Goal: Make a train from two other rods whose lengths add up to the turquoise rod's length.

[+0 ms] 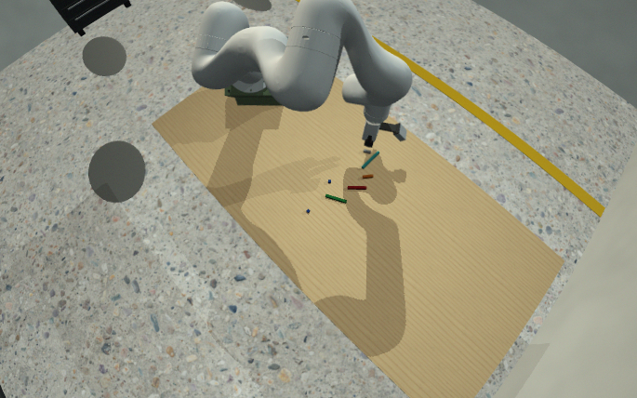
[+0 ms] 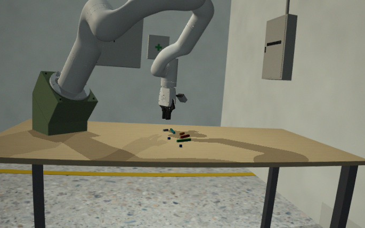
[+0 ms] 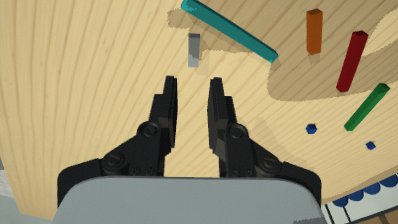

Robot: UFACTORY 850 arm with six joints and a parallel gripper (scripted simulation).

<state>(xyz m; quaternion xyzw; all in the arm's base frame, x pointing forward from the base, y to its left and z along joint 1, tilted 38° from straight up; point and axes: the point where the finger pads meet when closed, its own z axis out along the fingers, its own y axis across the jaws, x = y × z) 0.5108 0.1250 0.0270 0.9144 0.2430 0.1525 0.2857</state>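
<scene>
My gripper is now 8 cm above the grey rod. From my hand the other things lie so: turquoise rod: 3 cm ahead, 2 cm to the right, 8 cm below; red rod: 6 cm ahead, 15 cm to the right, 8 cm below; orange rod: 7 cm ahead, 9 cm to the right, 8 cm below.
</scene>
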